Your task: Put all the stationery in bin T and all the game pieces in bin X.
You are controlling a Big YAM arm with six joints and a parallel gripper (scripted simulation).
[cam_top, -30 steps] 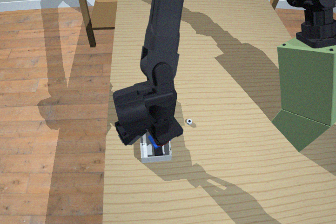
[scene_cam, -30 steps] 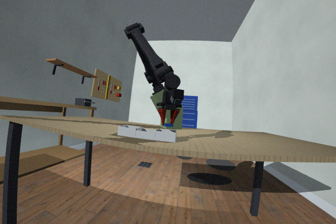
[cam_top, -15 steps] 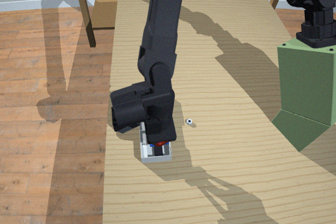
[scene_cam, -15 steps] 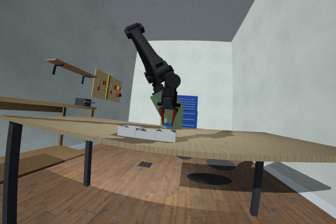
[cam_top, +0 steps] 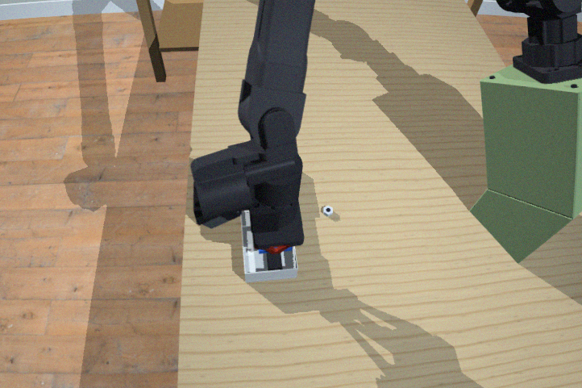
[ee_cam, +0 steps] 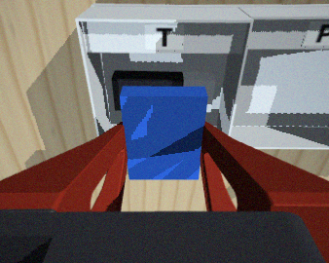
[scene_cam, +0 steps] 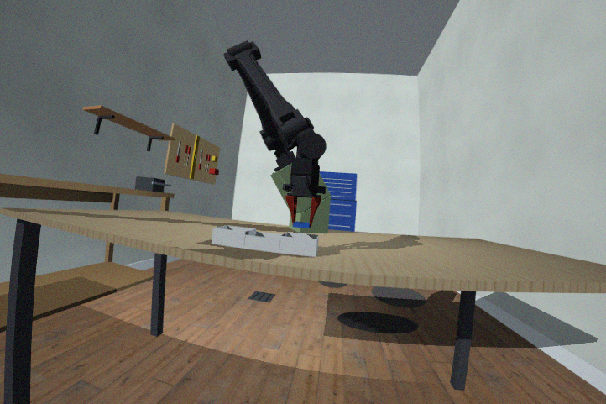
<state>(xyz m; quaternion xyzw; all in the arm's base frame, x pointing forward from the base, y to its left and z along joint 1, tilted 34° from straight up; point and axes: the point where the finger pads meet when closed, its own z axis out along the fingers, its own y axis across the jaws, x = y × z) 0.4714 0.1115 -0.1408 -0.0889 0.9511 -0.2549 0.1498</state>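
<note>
The black-and-white eraser is 10 mm to the right of my hand and 60 mm below it. From my hand the other things lie so: grey bin tray (20 mm ahead, 80 mm to the right, 50 mm below); hex nut (100 mm behind, 90 mm to the right, 60 mm below); flat blue block (right at my hand).
</note>
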